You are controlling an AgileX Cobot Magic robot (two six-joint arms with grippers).
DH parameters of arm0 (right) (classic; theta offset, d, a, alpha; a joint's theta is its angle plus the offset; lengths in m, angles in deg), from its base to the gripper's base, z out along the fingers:
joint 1: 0 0.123 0 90
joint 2: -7.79 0 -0.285 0
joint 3: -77.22 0 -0.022 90
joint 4: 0 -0.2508 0 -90
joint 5: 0 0 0.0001 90
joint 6: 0 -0.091 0 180
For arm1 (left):
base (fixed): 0 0 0 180
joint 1: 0 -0.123 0 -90
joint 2: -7.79 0 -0.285 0
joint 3: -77.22 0 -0.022 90
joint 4: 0 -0.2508 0 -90
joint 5: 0 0 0.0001 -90
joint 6: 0 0.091 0 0
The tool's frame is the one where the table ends.
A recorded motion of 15 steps. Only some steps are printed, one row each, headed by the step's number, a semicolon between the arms.
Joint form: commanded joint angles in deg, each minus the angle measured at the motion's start. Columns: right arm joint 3, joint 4, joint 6, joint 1, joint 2, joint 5; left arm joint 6, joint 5, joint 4, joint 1, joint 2, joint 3.
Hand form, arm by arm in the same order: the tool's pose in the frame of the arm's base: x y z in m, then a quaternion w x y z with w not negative. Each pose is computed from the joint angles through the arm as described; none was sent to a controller.
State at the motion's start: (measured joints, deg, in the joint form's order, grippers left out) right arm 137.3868 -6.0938 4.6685 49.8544 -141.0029 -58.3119; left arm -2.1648 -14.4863 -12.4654 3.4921 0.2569 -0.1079
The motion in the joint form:
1: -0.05 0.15 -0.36 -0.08 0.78 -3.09; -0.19 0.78 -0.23 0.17 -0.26 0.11
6: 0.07 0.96 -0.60 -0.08 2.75 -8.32; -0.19 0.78 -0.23 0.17 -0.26 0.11
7: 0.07 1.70 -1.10 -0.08 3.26 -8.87; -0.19 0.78 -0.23 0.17 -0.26 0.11
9: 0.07 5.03 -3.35 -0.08 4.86 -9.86; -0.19 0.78 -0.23 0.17 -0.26 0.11
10: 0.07 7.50 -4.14 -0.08 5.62 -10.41; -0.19 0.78 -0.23 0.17 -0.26 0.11
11: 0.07 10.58 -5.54 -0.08 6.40 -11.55; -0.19 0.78 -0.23 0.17 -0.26 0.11
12: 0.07 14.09 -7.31 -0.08 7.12 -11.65; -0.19 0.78 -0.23 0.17 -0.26 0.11
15: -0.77 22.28 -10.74 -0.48 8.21 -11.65; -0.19 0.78 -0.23 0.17 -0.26 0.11
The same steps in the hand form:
1: 0.3411 0.4160 0.2273 0.22434 -0.42724 0.86315 0.14871; 0.0556 0.0012 0.1920 0.65115 0.07304 0.75337 0.05574
6: 0.3346 0.4071 0.2421 0.20214 -0.43264 0.86847 0.13311; 0.0556 0.0012 0.1920 0.65115 0.07304 0.75337 0.05574
7: 0.3342 0.4050 0.2463 0.20378 -0.43028 0.87002 0.12809; 0.0556 0.0012 0.1920 0.65115 0.07304 0.75337 0.05574
9: 0.3347 0.3981 0.2599 0.21785 -0.41716 0.87569 0.10812; 0.0556 0.0012 0.1920 0.65115 0.07304 0.75337 0.05574
10: 0.3357 0.3937 0.2664 0.22761 -0.41342 0.87693 0.09092; 0.0556 0.0012 0.1920 0.65115 0.07304 0.75337 0.05574
11: 0.3369 0.3880 0.2728 0.23502 -0.40515 0.88090 0.06816; 0.0556 0.0012 0.1920 0.65115 0.07304 0.75337 0.05574
12: 0.3395 0.3830 0.2797 0.25172 -0.39287 0.88324 0.04658; 0.0556 0.0012 0.1920 0.65115 0.07304 0.75337 0.05574
15: 0.3488 0.3700 0.2877 0.28351 -0.36656 0.88610 -0.00928; 0.0556 0.0012 0.1920 0.65115 0.07304 0.75337 0.05574

